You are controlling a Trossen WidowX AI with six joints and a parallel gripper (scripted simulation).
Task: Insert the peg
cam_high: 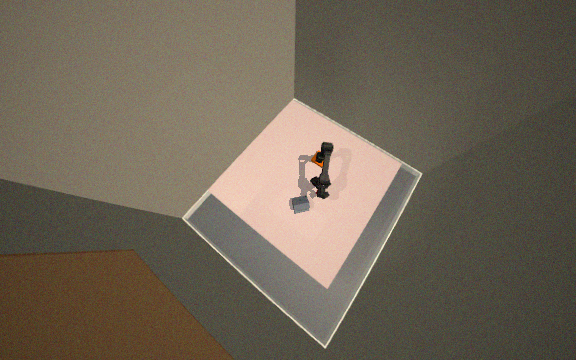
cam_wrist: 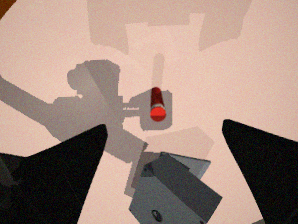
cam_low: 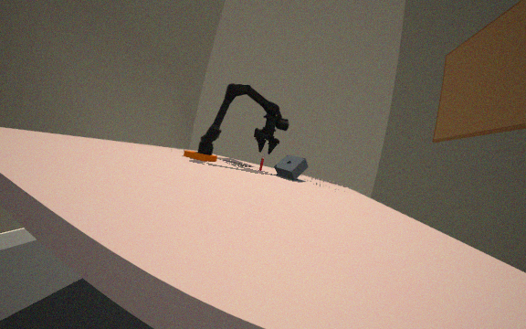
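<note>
Right now the round red peg is 50 mm below my gripper tip. From my gripper tip the other things lie so: grey sloped panel block: 150 mm ahead, 90 mm to the right, 40 mm below.
</note>
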